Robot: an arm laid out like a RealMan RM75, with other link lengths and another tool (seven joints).
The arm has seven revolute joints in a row. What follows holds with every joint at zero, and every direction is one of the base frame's. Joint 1 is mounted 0.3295 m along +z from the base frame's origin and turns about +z. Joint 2 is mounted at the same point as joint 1 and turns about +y. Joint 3 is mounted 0.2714 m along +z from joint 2 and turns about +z. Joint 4 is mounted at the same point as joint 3 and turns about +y. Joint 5 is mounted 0.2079 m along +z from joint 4 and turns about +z. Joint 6 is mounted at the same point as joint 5 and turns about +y. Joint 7 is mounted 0.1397 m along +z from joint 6 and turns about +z. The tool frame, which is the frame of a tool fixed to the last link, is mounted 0.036 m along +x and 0.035 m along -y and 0.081 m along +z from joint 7; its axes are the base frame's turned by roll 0, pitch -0.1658 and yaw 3.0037 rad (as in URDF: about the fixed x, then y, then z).
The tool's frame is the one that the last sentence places.
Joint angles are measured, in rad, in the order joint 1, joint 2, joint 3, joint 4, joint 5, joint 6, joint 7. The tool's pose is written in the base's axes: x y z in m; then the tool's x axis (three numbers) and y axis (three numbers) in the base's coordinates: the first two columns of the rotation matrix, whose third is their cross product. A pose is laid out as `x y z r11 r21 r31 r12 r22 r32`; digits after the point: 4 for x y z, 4 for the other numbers.
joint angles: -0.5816, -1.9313, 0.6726, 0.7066, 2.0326, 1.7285, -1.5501
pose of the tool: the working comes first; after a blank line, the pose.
Where each joint sits with the arm in this pose, in the base's axes (m; each line is computed from the numbers above, not from the rounded line before):
joint 1: 0.0000 0.0000 0.3295
joint 2: 0.0000 0.0000 0.3295
joint 3: -0.2122 0.1395 0.2338
joint 4: -0.2122 0.1395 0.2338
joint 5: -0.3208 0.3115 0.2768
joint 6: -0.3208 0.3115 0.2768
joint 7: -0.2700 0.3483 0.1519
the tool: -0.2271 0.4143 0.0981

-0.2271 0.4143 0.0981 -0.6730 -0.4462 -0.5898 -0.5617 0.8272 0.0151
